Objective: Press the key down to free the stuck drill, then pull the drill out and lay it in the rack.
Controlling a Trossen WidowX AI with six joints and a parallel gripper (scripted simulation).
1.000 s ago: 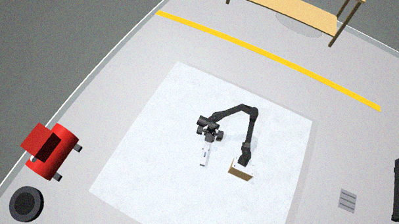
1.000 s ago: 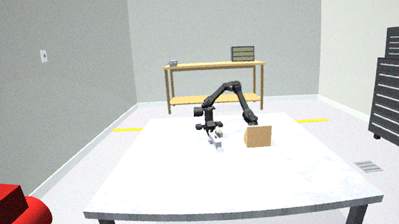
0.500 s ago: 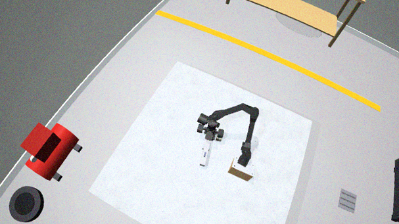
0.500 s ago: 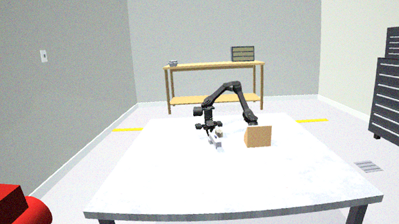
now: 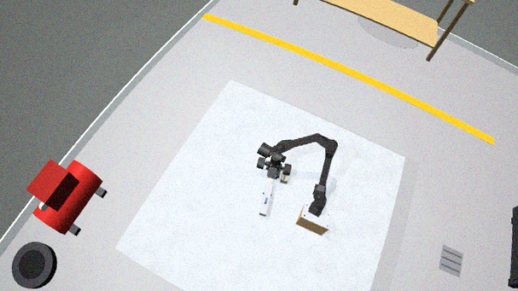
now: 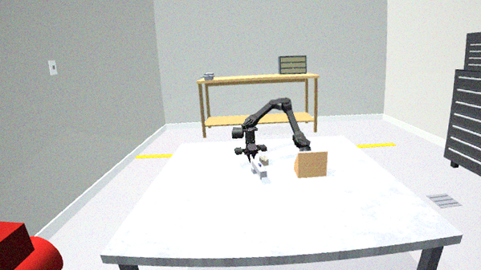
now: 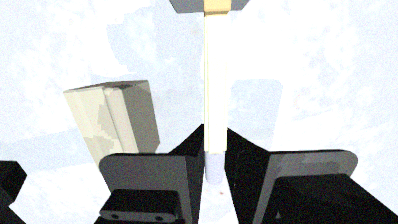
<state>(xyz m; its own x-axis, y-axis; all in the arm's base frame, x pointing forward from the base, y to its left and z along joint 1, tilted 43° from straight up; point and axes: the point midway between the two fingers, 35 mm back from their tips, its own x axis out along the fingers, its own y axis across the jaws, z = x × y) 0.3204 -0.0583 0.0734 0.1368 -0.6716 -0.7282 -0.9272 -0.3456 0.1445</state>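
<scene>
My gripper tip is 70 mm past the rack block, 20 mm to the left of it and 10 mm below it. Round my gripper tip: grey fixture 160 mm to the left, 60 mm behind, 30 mm above; dark blue piece 190 mm to the left, 70 mm behind, 40 mm above.
</scene>
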